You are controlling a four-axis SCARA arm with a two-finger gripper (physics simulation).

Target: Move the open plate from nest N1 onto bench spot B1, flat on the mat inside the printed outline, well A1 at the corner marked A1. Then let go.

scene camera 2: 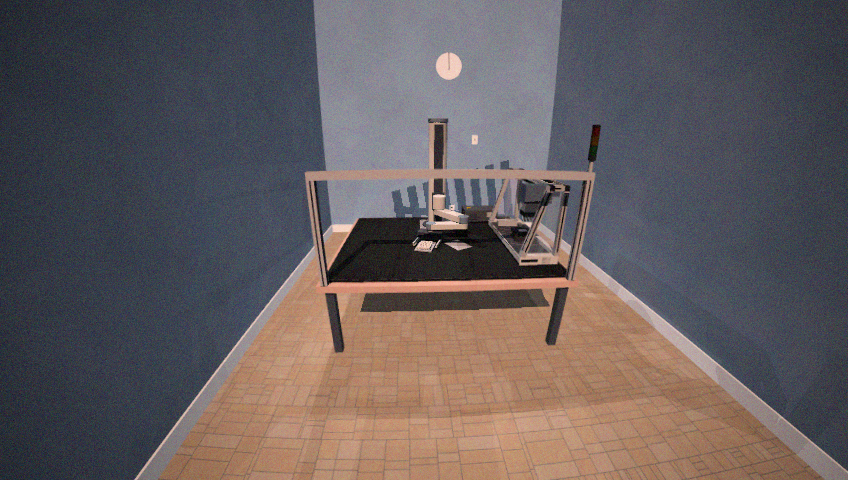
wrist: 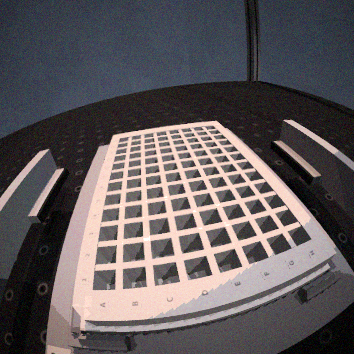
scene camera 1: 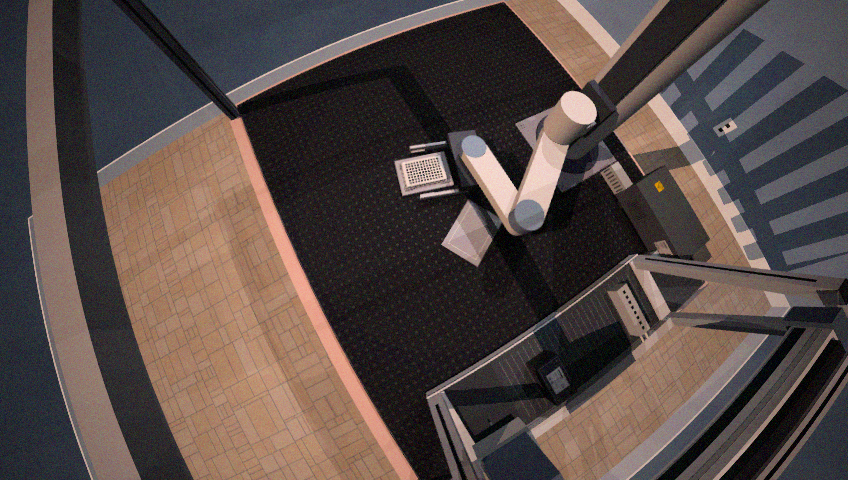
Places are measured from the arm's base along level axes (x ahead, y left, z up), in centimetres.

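Where they show: gripper, between the fingertips: [scene camera 2: 424, 245] [wrist: 169, 142] [scene camera 1: 414, 172].
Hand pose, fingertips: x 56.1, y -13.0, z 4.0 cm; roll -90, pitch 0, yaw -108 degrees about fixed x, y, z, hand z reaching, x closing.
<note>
After its pixels a point has its place.
The open plate [scene camera 1: 424, 170] @[x 53.2, y -12.3, z 3.9 cm] [scene camera 2: 424, 244] @[x 53.3, y -13.0, z 3.6 cm] [wrist: 170, 200] @[x 51.7, y -11.0, z 3.8 cm], pale with a grid of square wells, sits in nest N1 [scene camera 1: 398, 177] @[x 61.1, y -14.6, z 2.4 cm] [wrist: 65, 280] @[x 50.6, y -5.9, z 2.5 cm], a light grey base. In the wrist view its letters A to H run along the near edge, with column 1 nearest. My gripper [scene camera 1: 426, 171] @[x 56.1, y -13.0, z 4.0 cm] [scene camera 2: 426, 242] @[x 56.1, y -13.0, z 4.0 cm] [wrist: 169, 142] @[x 56.1, y -13.0, z 4.0 cm] is open and empty. Its fingers stand apart on either side of the plate's long sides, with a gap on each side. Bench spot B1 [scene camera 1: 471, 235] @[x 50.4, y 12.1, z 1.4 cm] [scene camera 2: 458, 245] @[x 50.8, y 11.7, z 1.4 cm] is a pale mat with a thin printed outline, turned at an angle beside the nest. Its A1 mark is not readable.
A clear-walled frame enclosure [scene camera 1: 529, 324] [scene camera 2: 538, 259] stands at the right of the bench, with a small dark device [scene camera 1: 554, 375] @[x 53.1, y 55.7, z 13.3 cm] inside. A dark grey box [scene camera 1: 665, 208] @[x -9.1, y 37.0, z 12.8 cm] stands near the arm's base. A guard frame [scene camera 2: 450, 175] @[x 104.4, y -2.5, z 59.5 cm] crosses the bench's front.
</note>
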